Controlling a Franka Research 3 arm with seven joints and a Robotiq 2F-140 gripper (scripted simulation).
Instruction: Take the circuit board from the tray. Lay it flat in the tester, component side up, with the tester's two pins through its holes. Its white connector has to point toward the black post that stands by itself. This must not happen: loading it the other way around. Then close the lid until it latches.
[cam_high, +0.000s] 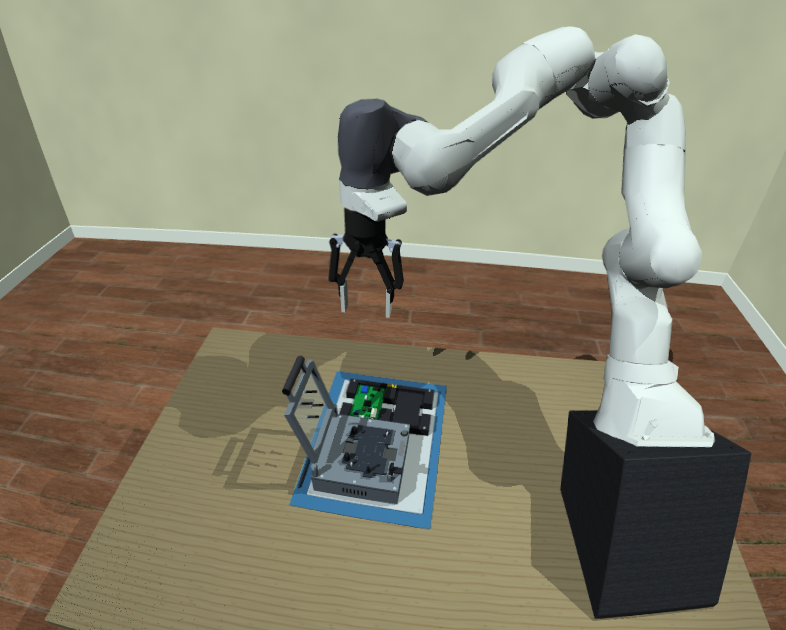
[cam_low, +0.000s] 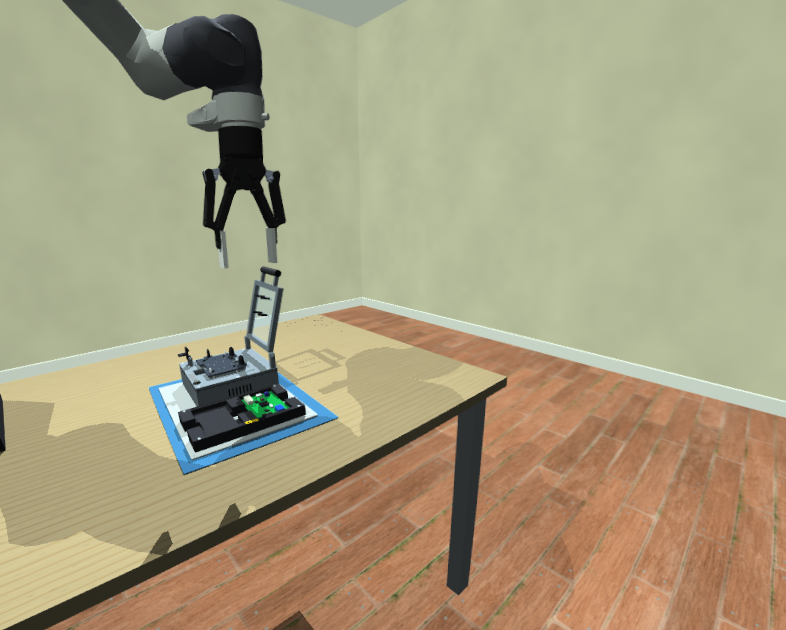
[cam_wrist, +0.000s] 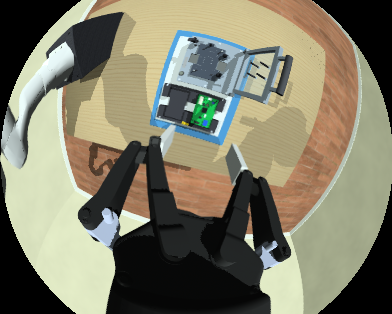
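My gripper is now 31 cm above the green circuit board. From my hand the other things lie so: lid 18 cm to the left, 15 cm below, 7 cm ahead.
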